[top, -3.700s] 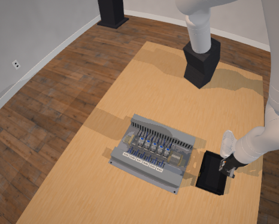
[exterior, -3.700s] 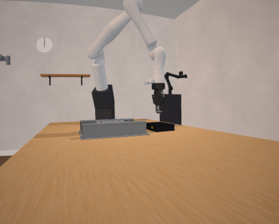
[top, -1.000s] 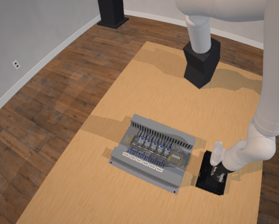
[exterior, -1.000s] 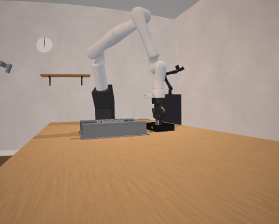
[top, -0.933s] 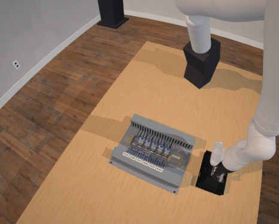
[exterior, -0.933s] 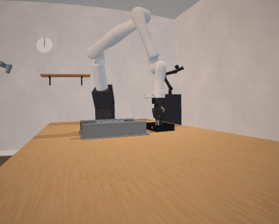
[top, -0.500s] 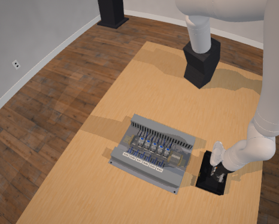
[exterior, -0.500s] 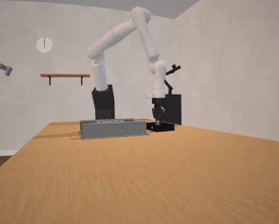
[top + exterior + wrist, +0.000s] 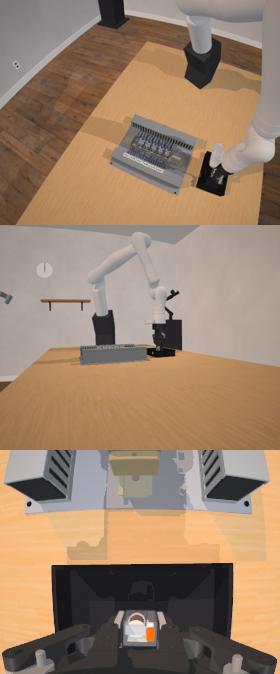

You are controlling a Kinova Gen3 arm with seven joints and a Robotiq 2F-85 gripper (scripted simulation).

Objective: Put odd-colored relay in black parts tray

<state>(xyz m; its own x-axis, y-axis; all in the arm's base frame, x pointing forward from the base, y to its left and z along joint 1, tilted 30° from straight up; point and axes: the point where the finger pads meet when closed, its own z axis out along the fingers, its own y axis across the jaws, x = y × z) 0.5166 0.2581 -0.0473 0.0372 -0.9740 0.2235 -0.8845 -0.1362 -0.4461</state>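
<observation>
Now: hand 1 cm above the relay. Also, from my hand: black parts tray 2 cm below.
</observation>
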